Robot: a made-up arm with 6 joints. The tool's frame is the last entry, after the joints. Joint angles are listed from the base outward. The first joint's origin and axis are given. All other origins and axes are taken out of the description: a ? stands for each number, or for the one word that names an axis. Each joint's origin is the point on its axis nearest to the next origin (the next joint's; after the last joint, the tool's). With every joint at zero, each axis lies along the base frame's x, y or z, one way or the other. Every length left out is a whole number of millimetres.
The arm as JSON. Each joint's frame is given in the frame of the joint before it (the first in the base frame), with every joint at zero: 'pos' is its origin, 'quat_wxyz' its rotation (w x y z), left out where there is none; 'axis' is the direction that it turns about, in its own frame. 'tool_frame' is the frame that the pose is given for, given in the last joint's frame.
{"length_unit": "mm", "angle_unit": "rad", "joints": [
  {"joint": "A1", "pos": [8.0, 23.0, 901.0], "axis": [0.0, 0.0, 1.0]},
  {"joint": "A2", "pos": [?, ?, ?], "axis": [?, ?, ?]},
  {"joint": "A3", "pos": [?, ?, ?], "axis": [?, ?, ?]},
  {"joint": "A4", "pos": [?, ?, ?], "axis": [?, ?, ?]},
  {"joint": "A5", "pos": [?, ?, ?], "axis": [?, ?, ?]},
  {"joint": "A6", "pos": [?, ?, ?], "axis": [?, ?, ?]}
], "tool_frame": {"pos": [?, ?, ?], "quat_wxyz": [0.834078, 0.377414, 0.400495, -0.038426]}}
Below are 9 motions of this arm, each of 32 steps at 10 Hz.
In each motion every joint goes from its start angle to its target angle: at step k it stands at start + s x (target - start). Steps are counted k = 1, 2, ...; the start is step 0. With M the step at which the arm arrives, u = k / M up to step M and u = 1 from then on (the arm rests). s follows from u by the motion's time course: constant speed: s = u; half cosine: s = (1 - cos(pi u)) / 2; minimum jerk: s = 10 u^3 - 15 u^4 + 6 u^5.
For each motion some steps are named. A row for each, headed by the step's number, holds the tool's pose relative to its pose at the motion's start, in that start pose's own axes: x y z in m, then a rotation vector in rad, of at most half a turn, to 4 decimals.
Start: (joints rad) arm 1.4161 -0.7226 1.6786 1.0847 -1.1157 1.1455
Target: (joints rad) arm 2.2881 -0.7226 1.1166 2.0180 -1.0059 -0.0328
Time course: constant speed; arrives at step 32
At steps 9, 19, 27, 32:
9: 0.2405 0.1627 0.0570 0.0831 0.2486 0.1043
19: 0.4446 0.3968 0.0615 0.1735 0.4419 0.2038
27: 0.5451 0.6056 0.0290 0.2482 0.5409 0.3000
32: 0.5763 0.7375 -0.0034 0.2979 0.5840 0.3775

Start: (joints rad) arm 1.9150 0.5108 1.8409 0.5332 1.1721 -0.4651
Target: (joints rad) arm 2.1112 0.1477 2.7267 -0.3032 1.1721 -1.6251
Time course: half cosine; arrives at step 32
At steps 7, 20, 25, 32:
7: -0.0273 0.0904 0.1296 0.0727 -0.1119 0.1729
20: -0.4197 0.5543 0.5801 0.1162 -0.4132 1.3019
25: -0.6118 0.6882 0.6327 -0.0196 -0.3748 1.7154
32: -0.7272 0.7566 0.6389 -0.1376 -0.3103 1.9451

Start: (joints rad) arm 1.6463 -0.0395 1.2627 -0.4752 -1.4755 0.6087
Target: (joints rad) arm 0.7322 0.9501 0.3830 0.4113 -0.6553 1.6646
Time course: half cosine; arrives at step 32
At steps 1, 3, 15, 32:
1: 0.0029 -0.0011 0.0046 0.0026 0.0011 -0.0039
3: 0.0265 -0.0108 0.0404 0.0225 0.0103 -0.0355
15: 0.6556 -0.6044 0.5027 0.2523 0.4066 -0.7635
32: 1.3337 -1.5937 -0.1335 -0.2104 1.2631 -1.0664

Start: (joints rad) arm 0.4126 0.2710 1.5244 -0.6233 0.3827 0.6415
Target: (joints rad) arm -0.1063 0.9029 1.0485 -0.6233 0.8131 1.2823
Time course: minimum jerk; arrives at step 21
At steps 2, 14, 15, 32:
2: 0.0066 -0.0079 -0.0037 -0.0048 -0.0014 -0.0103
14: 0.2056 -1.1350 -0.1729 -0.5568 -0.1318 -1.1164
15: 0.1723 -1.2366 -0.1682 -0.6046 -0.1371 -1.2105
32: 0.0708 -1.4538 -0.1509 -0.7103 -0.1428 -1.4201

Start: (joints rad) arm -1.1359 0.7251 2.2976 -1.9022 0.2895 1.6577
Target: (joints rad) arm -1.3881 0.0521 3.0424 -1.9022 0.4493 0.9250
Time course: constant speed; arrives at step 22
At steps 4, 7, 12, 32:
4: -0.2209 0.1998 0.0542 0.0118 -0.0825 0.2874
7: -0.4039 0.3238 0.0592 0.0036 -0.1201 0.5104
12: -0.7231 0.4705 0.0058 -0.0431 -0.1337 0.8892
32: -1.3153 0.5074 -0.2657 -0.2617 0.0394 1.6286

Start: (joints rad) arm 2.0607 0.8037 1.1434 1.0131 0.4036 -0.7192
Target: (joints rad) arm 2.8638 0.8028 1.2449 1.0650 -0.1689 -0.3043
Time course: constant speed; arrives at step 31
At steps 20, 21, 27, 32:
20: -0.0070 0.6746 -0.2539 -0.1654 0.0886 0.0077
21: -0.0166 0.7060 -0.2687 -0.1751 0.0930 0.0084
27: -0.0910 0.8853 -0.3602 -0.2361 0.1185 0.0133
32: -0.1561 0.9953 -0.4226 -0.2796 0.1348 0.0175

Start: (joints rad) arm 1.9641 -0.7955 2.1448 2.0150 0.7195 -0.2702
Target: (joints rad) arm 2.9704 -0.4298 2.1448 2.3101 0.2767 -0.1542
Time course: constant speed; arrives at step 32
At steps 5, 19, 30, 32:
5: 0.0588 -0.0288 -0.2195 0.0468 0.1901 -0.0804
19: 0.0466 0.0017 -0.8275 0.1528 0.7211 -0.2484
30: -0.1081 0.1455 -1.2190 0.2143 1.1291 -0.3132
32: -0.1451 0.1817 -1.2765 0.2239 1.2016 -0.3180

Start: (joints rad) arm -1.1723 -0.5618 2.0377 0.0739 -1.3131 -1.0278
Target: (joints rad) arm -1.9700 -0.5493 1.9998 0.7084 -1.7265 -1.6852
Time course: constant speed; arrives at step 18
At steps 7, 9, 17, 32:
7: 0.2061 -0.0785 -0.1850 0.0595 -0.3774 0.0286
9: 0.2669 -0.1119 -0.2287 0.0598 -0.4855 0.0686
17: 0.5106 -0.2893 -0.3559 -0.0370 -0.8679 0.3558
32: 0.5404 -0.3160 -0.3660 -0.0612 -0.9061 0.4042

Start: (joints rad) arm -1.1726 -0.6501 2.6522 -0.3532 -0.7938 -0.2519
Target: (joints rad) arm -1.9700 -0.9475 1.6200 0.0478 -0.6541 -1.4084
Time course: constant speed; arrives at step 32
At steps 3, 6, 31, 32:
3: 0.0928 0.0372 -0.0081 0.0624 0.0688 -0.0196
6: 0.1877 0.0683 -0.0259 0.1251 0.1286 -0.0444
31: 0.8993 0.0172 -0.4565 0.5694 0.2771 -0.3468
32: 0.9199 0.0028 -0.4797 0.5816 0.2715 -0.3589

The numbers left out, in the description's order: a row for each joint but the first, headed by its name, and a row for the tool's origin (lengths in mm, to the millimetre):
A2: xyz 179.0 -21.0 0.0, axis 0.0 1.0 0.0
A3: xyz -13.0 0.0 798.0, axis 0.0 -1.0 0.0
A4: xyz 779.0 0.0 242.0, axis -1.0 0.0 0.0
A5: xyz 0.0 -30.0 23.0, axis 0.0 -1.0 0.0
A6: xyz 121.0 0.0 -11.0, axis -1.0 0.0 0.0
tool: xyz 0.0 -4.0 -15.0

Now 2 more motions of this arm.
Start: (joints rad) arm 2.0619 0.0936 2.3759 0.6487 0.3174 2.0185
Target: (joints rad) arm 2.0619 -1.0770 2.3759 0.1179 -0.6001 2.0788
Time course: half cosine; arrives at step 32
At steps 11, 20, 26, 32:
11: 0.3149 -0.2974 0.0289 0.0541 0.2020 -0.0364
20: 0.6165 -0.9120 -0.0427 0.2421 0.4097 -0.0252
26: 0.6548 -1.2601 -0.1331 0.3655 0.4415 -0.0052
32: 0.6468 -1.3892 -0.1750 0.4120 0.4388 0.0015

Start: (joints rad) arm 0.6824 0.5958 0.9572 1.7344 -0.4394 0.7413
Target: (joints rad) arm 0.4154 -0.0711 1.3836 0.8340 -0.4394 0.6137
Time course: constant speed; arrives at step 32
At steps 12, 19, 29, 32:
12: 0.1798 -0.4779 -0.2675 0.4711 0.2558 0.0976
19: 0.1934 -0.7419 -0.4689 0.7695 0.3228 0.1425
29: 0.0940 -1.0721 -0.7857 1.1983 0.2978 0.1940
32: 0.0383 -1.1563 -0.8829 1.3222 0.2608 0.2071

